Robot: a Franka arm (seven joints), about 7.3 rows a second.
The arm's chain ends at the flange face. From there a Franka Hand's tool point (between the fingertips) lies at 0.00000 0.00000 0.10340 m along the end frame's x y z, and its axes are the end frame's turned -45 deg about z.
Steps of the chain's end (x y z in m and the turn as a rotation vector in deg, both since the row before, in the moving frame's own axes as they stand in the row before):
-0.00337 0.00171 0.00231 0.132 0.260 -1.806
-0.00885 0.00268 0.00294 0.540 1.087 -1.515
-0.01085 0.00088 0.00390 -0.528 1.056 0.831
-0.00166 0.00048 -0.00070 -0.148 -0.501 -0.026
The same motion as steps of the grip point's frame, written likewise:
-0.00309 -0.00102 0.00231 -0.091 0.277 -1.806
-0.00607 -0.00369 0.00292 -0.387 1.150 -1.515
-0.00764 -0.00502 0.00388 -1.120 0.373 0.831
-0.00234 -0.00128 -0.00070 0.250 -0.459 -0.026

